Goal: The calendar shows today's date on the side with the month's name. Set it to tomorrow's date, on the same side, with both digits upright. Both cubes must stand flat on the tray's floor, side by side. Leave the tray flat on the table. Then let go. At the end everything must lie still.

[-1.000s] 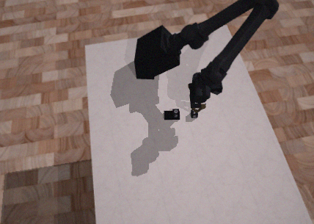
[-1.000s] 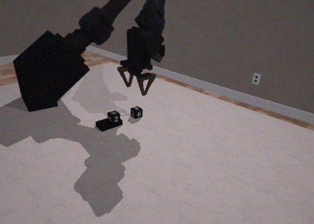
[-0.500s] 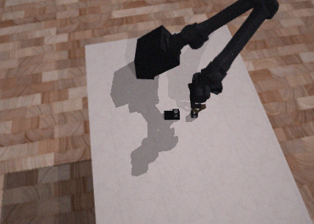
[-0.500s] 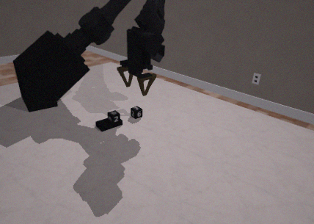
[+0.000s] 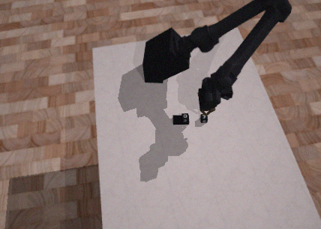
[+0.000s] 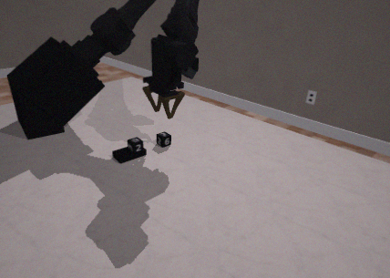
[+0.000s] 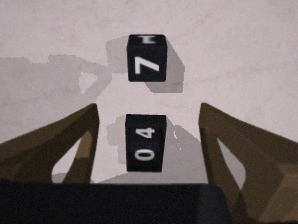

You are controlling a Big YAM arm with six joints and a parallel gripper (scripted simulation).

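Right now the black digit cube is 90 mm below my hand. Round my hand: black tray: 20 mm behind, 110 mm to the right, 90 mm below.
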